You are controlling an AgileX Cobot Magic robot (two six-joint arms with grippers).
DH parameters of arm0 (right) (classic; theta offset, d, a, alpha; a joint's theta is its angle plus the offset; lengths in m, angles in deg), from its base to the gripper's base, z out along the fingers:
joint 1: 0 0.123 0 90
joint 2: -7.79 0 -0.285 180
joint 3: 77.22 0 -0.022 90
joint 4: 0 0.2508 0 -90
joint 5: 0 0 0.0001 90
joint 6: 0 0.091 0 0
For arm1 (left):
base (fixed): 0 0 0 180
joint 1: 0 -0.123 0 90
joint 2: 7.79 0 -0.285 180
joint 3: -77.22 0 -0.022 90
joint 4: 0 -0.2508 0 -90
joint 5: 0 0 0.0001 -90
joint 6: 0 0.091 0 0
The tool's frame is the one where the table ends.
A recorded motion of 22 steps. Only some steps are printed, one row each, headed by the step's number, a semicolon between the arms.
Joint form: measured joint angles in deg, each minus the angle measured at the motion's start. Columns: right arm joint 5, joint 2, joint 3, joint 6, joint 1, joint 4; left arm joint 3, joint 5, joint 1, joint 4, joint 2, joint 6.
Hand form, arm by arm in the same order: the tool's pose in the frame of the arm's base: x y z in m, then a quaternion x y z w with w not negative. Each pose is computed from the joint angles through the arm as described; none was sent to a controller.
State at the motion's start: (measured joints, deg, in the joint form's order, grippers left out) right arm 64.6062 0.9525 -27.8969 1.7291 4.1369 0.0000; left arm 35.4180 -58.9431 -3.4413 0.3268 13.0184 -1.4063
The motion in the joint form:
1: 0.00 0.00 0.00 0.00 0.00 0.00; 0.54 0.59 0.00 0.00 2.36 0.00
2: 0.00 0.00 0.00 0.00 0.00 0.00; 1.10 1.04 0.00 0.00 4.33 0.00
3: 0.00 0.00 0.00 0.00 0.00 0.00; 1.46 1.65 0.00 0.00 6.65 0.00
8: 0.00 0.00 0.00 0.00 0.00 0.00; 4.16 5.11 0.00 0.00 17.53 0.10
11: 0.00 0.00 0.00 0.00 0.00 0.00; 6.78 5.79 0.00 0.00 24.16 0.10
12: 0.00 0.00 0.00 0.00 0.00 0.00; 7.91 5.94 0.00 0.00 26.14 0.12
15: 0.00 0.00 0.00 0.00 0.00 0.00; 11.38 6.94 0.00 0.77 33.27 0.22
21: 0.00 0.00 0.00 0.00 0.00 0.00; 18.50 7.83 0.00 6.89 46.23 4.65
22: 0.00 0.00 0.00 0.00 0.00 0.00; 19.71 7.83 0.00 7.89 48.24 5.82
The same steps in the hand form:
1: -0.0087 -0.0006 0.2682 -0.01827 0.86916 0.02529 0.49355; 0.0311 0.0014 0.3139 -0.03728 0.87712 0.00566 0.47879
2: -0.0087 -0.0006 0.2682 -0.01827 0.86916 0.02529 0.49355; 0.0374 0.0018 0.3162 -0.03749 0.88109 0.00553 0.47142
3: -0.0087 -0.0006 0.2682 -0.01827 0.86916 0.02529 0.49355; 0.0453 0.0023 0.3171 -0.03779 0.88658 0.00535 0.46100
8: -0.0087 -0.0006 0.2682 -0.01827 0.86916 0.02529 0.49355; 0.0842 0.0046 0.3235 -0.03806 0.90482 0.00510 0.42407
11: -0.0087 -0.0006 0.2682 -0.01827 0.86916 0.02529 0.49355; 0.1077 0.0061 0.3274 -0.03867 0.91674 0.00463 0.39758
12: -0.0087 -0.0006 0.2682 -0.01827 0.86916 0.02529 0.49355; 0.1149 0.0065 0.3298 -0.03863 0.91916 0.00460 0.39197
15: -0.0087 -0.0006 0.2682 -0.01827 0.86916 0.02529 0.49355; 0.1427 0.0072 0.3337 -0.04017 0.92791 -0.00190 0.37062
21: -0.0087 -0.0006 0.2682 -0.01827 0.86916 0.02529 0.49355; 0.1966 0.0029 0.3353 -0.02275 0.94205 -0.03998 0.33232
22: -0.0087 -0.0006 0.2682 -0.01827 0.86916 0.02529 0.49355; 0.2052 0.0022 0.3349 -0.01651 0.94398 -0.04506 0.32650

